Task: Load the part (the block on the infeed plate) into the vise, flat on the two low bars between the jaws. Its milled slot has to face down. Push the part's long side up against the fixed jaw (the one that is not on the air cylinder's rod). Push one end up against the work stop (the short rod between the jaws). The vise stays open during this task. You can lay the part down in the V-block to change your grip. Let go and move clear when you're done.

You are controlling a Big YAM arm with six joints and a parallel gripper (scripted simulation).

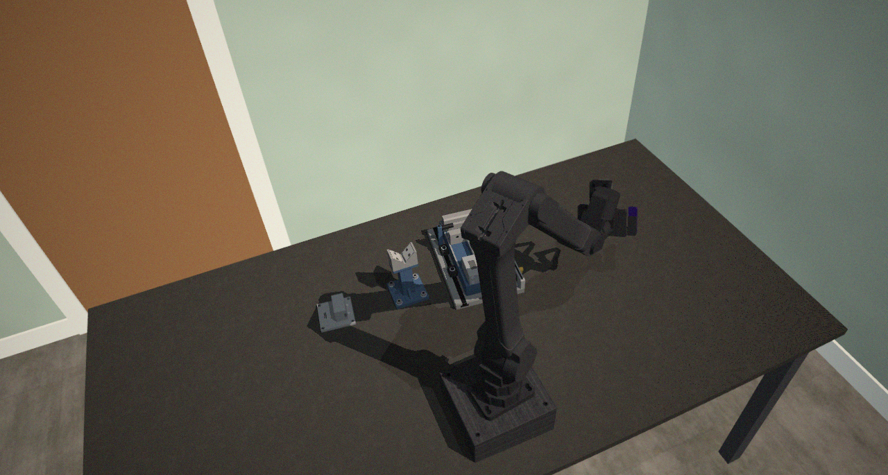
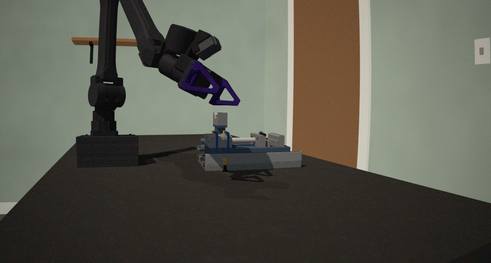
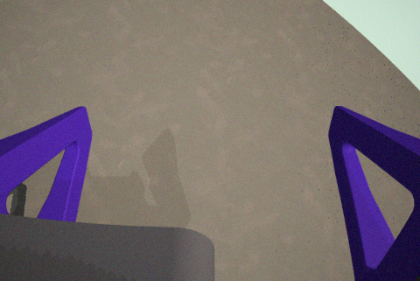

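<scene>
Now: hand 22 cm short of the part, 67 cm to the right of it and 18 cm above it. Round my hand: grey infeed plate 23 cm ahead, 69 cm to the left, 21 cm below.
</scene>
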